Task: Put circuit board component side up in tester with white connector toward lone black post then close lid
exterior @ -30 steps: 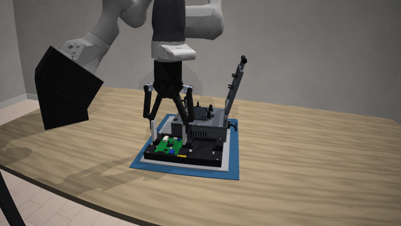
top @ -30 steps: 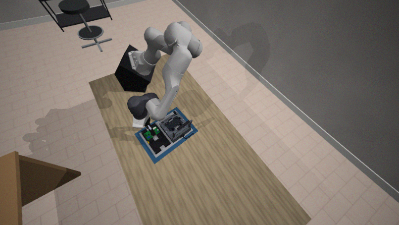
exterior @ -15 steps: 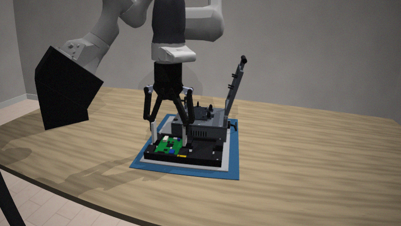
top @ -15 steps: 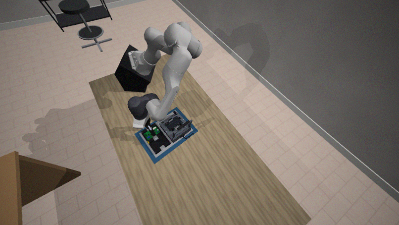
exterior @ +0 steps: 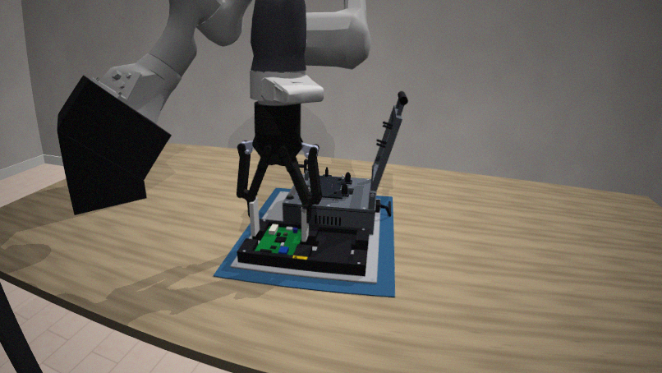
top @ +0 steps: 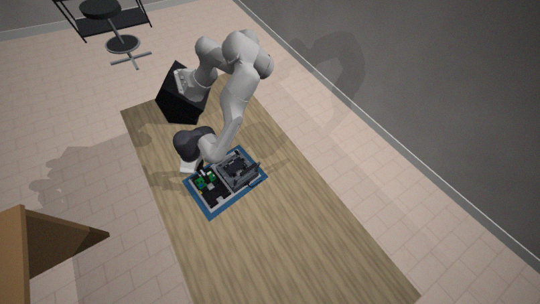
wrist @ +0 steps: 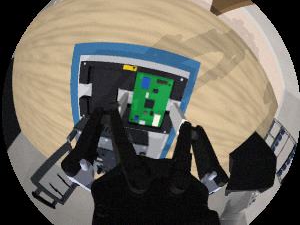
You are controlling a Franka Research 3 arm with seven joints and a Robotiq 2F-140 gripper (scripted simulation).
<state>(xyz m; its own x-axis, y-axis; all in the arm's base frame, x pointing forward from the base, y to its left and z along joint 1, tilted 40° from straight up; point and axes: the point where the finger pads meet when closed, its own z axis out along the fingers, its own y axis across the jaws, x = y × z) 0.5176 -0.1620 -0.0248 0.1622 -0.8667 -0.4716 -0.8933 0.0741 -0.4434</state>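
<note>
The green circuit board lies 40 mm below my hand. Also, from my hand: tester lid 200 mm to the left, 150 mm ahead, 130 mm above.
</note>
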